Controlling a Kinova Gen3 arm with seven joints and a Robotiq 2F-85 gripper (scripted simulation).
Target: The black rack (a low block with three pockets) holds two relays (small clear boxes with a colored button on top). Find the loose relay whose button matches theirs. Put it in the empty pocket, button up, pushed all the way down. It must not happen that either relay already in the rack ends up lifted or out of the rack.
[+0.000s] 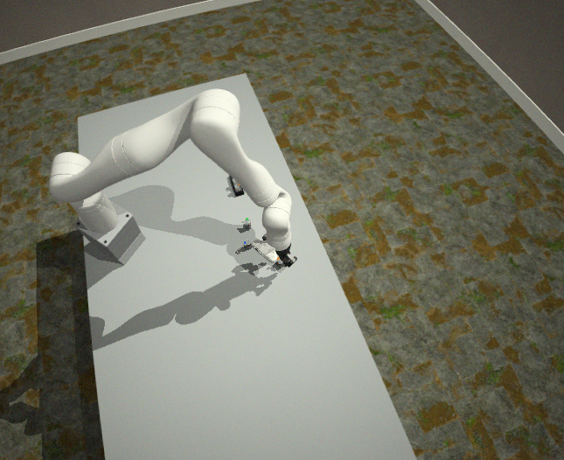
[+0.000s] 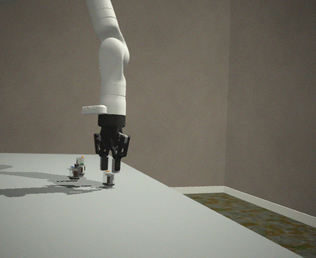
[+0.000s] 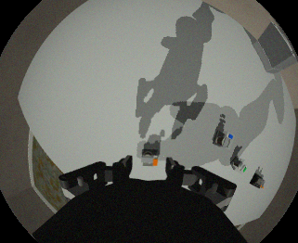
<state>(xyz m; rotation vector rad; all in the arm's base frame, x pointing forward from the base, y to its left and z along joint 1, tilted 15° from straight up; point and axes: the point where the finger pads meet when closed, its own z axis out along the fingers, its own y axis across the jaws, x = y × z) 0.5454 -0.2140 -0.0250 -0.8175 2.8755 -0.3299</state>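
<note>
The green-button relay lies 18 cm to the left of my hand, 8 cm behind it and 4 cm below it. Also, from my hand: blue-button relay (10 cm to the left, 9 cm behind, 4 cm below).
</note>
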